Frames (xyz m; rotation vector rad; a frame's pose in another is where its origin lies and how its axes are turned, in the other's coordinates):
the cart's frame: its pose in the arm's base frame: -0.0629 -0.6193 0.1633 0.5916 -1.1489 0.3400
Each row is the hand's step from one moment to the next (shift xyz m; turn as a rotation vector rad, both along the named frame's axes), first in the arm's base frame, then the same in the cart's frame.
Working: the arm's base frame: its pose in the cart's frame: -0.1543 0.4185 -0.4639 -0.5916 1.1489 -0.3400

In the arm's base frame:
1: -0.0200 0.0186 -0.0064 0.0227 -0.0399 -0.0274
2: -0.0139 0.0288 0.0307 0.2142 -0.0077 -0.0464
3: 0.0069 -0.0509 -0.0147 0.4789 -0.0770 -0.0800
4: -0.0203 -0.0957 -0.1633 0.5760 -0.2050 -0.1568
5: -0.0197 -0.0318 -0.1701 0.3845 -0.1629 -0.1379
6: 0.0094 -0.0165 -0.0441 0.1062 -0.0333 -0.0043
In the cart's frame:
1: -0.0144 0.0240 0.0021 -0.0148 -0.0514 -0.0009
2: 0.0217 0.0386 0.0018 0.0395 -0.1339 -0.1691
3: -0.0086 -0.0483 0.0211 0.1130 -0.3411 -0.3356
4: -0.1542 -0.1085 0.0264 0.0850 -0.5160 -0.3534
5: -0.1631 -0.0595 -0.0142 0.0273 -0.3740 -0.2297
6: -0.0364 -0.0299 -0.0096 0.0382 -0.0851 -0.0609

